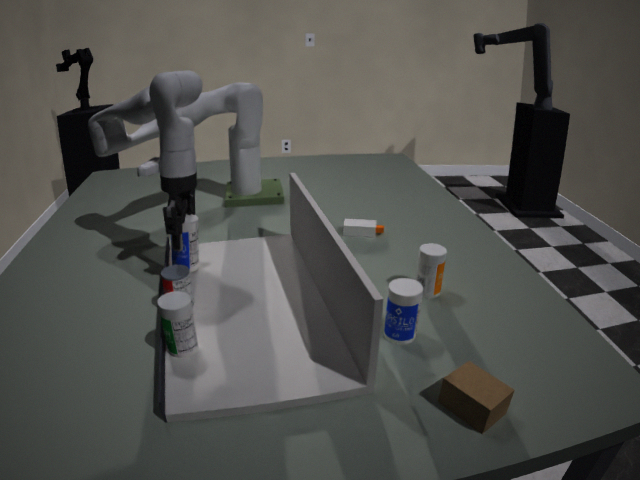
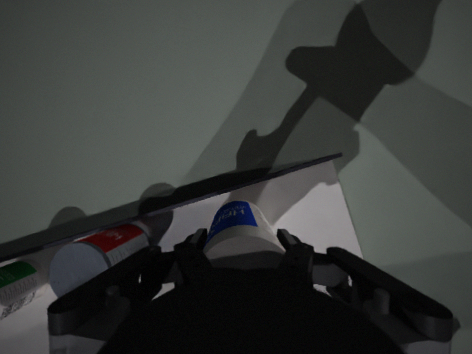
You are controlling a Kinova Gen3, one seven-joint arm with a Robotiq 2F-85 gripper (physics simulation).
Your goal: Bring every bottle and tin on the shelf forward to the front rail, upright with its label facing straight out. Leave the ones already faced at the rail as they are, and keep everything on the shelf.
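My gripper points down and is shut on an upright white bottle with a blue label. The bottle is over the far end of the shelf, close behind the front rail, with its blue label towards the rail side. Whether its base touches the shelf I cannot tell. A grey-lidded tin with a red label stands upright near the rail. Beside it, a white bottle with a green label stands upright, its green side towards the rail.
The shelf's tall back panel rises along its rear. Behind it on the table stand a blue-labelled bottle and an orange-labelled bottle. A white box-like item with an orange end and a brown box also lie there.
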